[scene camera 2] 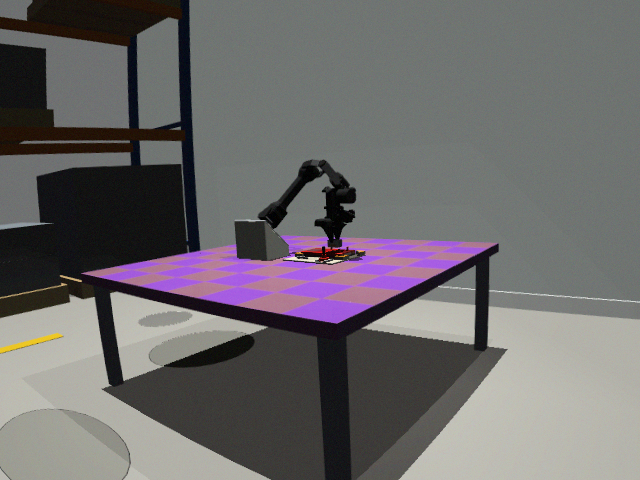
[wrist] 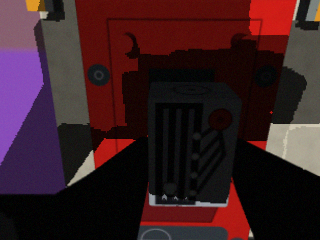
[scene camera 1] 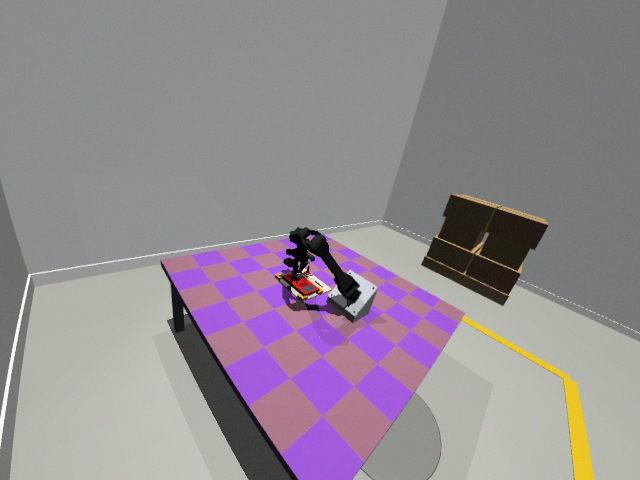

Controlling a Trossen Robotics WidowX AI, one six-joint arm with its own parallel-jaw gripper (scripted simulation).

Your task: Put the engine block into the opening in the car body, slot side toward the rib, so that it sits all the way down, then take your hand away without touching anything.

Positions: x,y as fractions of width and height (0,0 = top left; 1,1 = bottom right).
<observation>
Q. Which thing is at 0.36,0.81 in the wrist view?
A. My gripper.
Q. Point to an engine block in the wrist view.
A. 0.61,0.72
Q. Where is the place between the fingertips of my gripper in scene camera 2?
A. At 0.52,0.51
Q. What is my gripper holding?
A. An engine block.
</observation>
